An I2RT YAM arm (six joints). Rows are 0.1 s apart.
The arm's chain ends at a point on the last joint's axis. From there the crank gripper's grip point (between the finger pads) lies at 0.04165 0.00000 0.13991 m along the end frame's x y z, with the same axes.
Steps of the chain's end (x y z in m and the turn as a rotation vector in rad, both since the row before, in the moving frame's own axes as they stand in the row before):
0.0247, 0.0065, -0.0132, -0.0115, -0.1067, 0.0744
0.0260, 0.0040, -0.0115, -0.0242, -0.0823, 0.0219
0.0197, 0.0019, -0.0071, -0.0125, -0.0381, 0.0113
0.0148, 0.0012, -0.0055, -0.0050, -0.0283, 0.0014
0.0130, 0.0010, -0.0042, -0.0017, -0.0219, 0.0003
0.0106, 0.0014, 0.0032, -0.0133, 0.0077, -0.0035
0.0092, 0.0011, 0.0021, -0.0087, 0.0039, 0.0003
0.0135, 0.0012, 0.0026, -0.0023, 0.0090, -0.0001
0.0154, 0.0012, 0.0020, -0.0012, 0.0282, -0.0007
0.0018, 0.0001, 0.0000, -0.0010, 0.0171, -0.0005
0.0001, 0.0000, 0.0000, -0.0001, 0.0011, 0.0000
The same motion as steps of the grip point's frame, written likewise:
0.0094, 0.0107, -0.0096, -0.0115, -0.1067, 0.0744
0.0143, 0.0082, -0.0086, -0.0242, -0.0823, 0.0219
0.0143, 0.0041, -0.0056, -0.0125, -0.0381, 0.0113
0.0108, 0.0020, -0.0044, -0.0050, -0.0283, 0.0014
0.0099, 0.0013, -0.0033, -0.0017, -0.0219, 0.0003
0.0117, 0.0031, 0.0029, -0.0133, 0.0077, -0.0035
0.0097, 0.0023, 0.0019, -0.0087, 0.0039, 0.0003
0.0148, 0.0015, 0.0022, -0.0023, 0.0090, -0.0001
0.0193, 0.0013, 0.0008, -0.0012, 0.0282, -0.0007
0.0042, 0.0002, -0.0007, -0.0010, 0.0171, -0.0005
0.0003, 0.0000, 0.0000, -0.0001, 0.0011, 0.0000

